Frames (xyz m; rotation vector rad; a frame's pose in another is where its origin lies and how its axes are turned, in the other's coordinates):
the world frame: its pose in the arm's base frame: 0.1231 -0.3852 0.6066 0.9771 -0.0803 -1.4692
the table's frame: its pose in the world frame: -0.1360 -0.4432 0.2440 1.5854 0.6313 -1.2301
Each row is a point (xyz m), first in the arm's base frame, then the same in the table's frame.
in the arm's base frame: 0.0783 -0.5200 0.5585
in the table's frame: 0.1938 0.0048 -0.4803
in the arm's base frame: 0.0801 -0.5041 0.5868
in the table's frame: 0.1736 -0.0205 -0.4828
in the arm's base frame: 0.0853 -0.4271 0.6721
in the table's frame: 0.1182 -0.1210 -0.4752
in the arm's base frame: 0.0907 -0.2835 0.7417
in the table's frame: 0.0894 -0.2709 -0.4283
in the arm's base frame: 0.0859 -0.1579 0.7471
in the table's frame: 0.1070 -0.3761 -0.3616
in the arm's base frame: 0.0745 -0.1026 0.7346
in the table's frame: 0.1230 -0.4129 -0.3200
